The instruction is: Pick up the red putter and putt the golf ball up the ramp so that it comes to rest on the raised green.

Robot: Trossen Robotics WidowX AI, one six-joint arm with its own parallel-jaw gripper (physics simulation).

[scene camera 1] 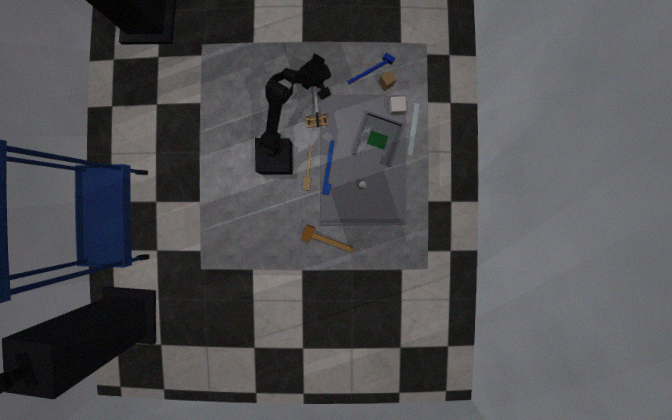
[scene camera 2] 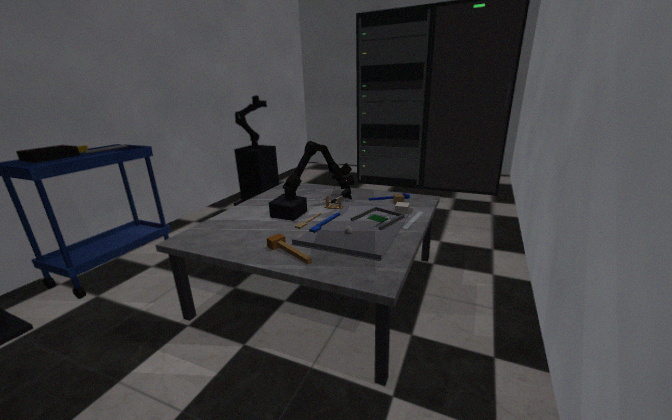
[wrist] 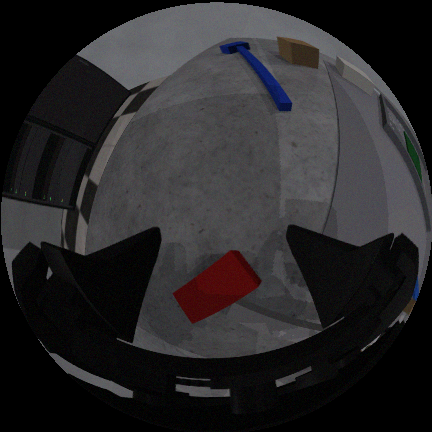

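Pixels of known places: gripper, fingertip midpoint: (scene camera 2: 350,195) (wrist: 225,232); arm's base, origin of the base link: (scene camera 1: 272,150) (scene camera 2: 290,198).
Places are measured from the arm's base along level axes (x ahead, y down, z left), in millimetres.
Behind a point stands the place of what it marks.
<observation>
The red putter's block-shaped head (wrist: 217,286) @[x 204, y 71, z 408 mm] lies between and below my two spread fingertips in the wrist view. Its grey shaft (scene camera 1: 316,102) @[x 207, y 55, z 284 mm] runs to a small yellow stand (scene camera 1: 310,120) @[x 179, y 57, z 185 mm] (scene camera 2: 334,206) @[x 217, y 90, z 195 mm]. My gripper (wrist: 225,232) @[x 238, y 76, z 421 mm] (scene camera 1: 320,89) @[x 238, y 76, z 421 mm] (scene camera 2: 347,194) @[x 238, y 76, z 421 mm] is open, with nothing between its fingers, low over the head; the gap in height is hard to tell. The white golf ball (scene camera 1: 362,184) @[x 476, y 54, z -150 mm] (scene camera 2: 348,230) @[x 486, y 68, z -168 mm] rests on the grey ramp board (scene camera 1: 370,212) @[x 534, y 95, z -300 mm] (scene camera 2: 350,245) @[x 546, y 95, z -277 mm]. The green (scene camera 1: 377,140) @[x 554, y 90, z 104 mm] (scene camera 2: 377,218) @[x 555, y 90, z 104 mm] (wrist: 413,152) has low dark walls around part of it.
A blue mallet (scene camera 1: 370,72) @[x 498, y 85, z 491 mm] (wrist: 262,75) @[x 430, y 84, z 463 mm], a brown block (scene camera 1: 387,80) @[x 585, y 39, z 417 mm] (wrist: 298,52) @[x 558, y 64, z 428 mm] and a white block (scene camera 1: 398,104) @[x 653, y 50, z 295 mm] (scene camera 2: 402,206) @[x 664, y 51, z 261 mm] lie beyond the gripper. A blue stick (scene camera 1: 329,167) @[x 293, y 82, z -62 mm], a thin wooden stick (scene camera 1: 309,167) @[x 182, y 91, z -65 mm] and an orange mallet (scene camera 1: 330,241) @[x 318, y 66, z -468 mm] (scene camera 2: 292,250) @[x 332, y 68, z -484 mm] lie toward the front.
</observation>
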